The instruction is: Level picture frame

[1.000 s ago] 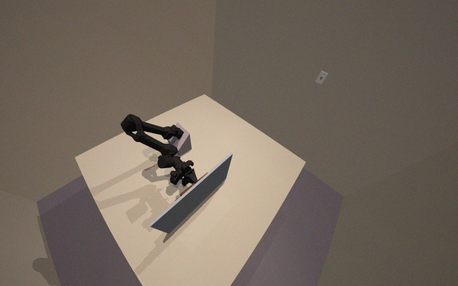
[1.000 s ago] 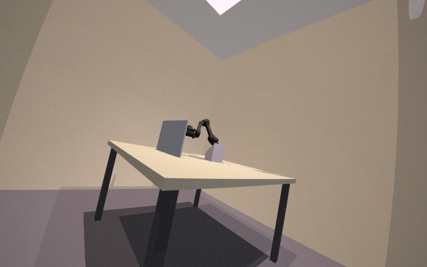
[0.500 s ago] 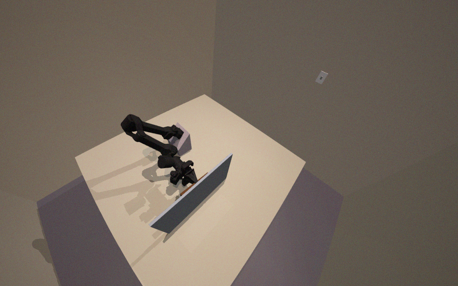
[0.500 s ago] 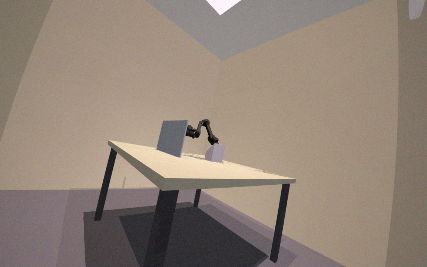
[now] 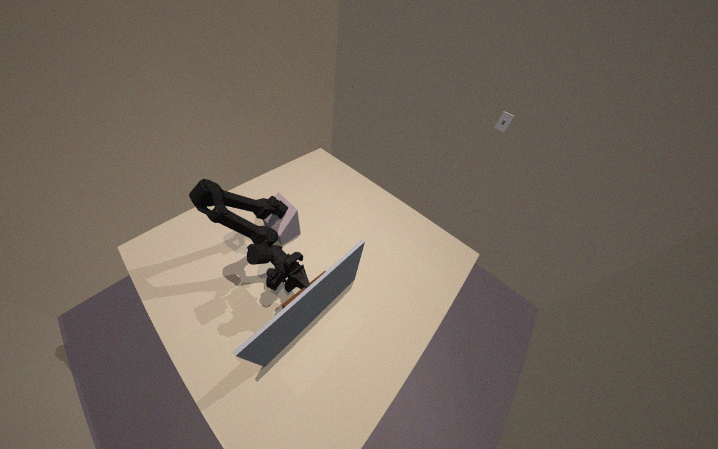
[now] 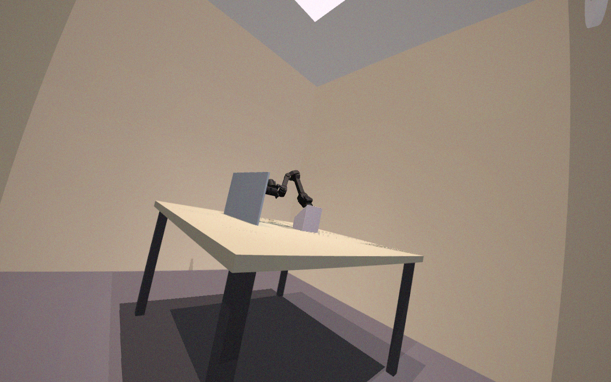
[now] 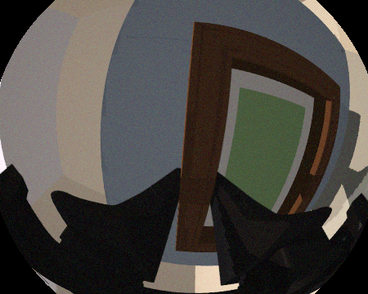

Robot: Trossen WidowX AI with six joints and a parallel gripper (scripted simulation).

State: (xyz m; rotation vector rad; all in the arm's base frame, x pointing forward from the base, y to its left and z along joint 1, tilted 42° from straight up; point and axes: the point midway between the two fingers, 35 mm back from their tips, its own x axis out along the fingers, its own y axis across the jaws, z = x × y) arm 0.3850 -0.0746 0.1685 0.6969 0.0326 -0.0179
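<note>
Right now the picture frame is 50 mm below my gripper tip and 10 mm to the right of it. Also, from my gripper tip: wall panel 70 mm below, 20 mm ahead, 10 mm to the right.
</note>
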